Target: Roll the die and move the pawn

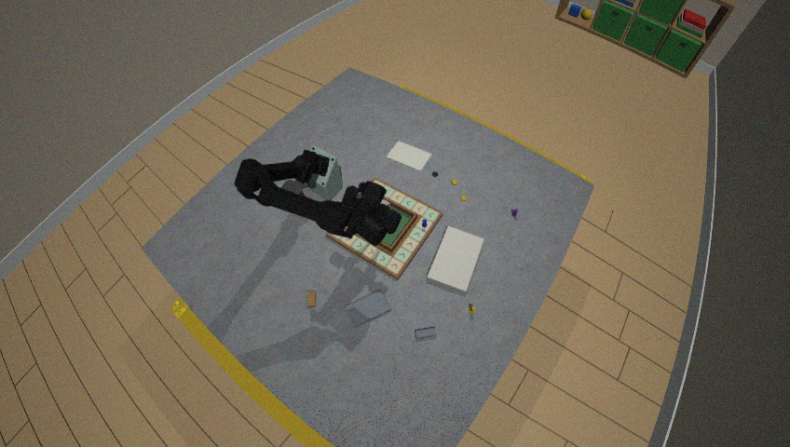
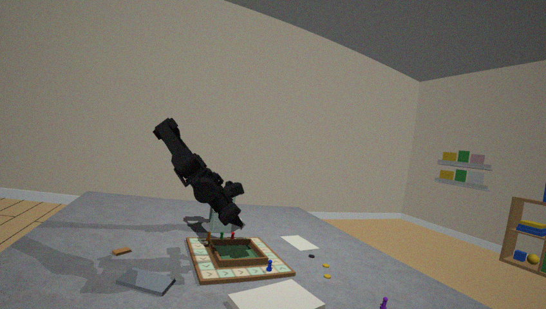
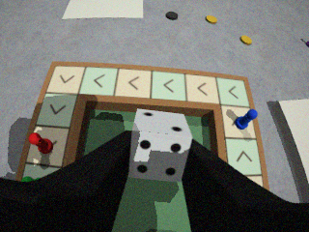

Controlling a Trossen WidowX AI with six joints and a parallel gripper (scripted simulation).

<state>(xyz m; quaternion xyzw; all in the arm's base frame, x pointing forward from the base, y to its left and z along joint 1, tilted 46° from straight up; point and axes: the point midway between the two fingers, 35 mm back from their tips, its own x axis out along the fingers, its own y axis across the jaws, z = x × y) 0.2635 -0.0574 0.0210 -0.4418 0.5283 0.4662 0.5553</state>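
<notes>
The white die lies 1 cm below my gripper tip. Also, from my gripper tip: green pawn (11 cm behind, 9 cm below, 2 cm to the right); green tray (11 cm below); red pawn (11 cm behind, 9 cm below, 3 cm to the left).
</notes>
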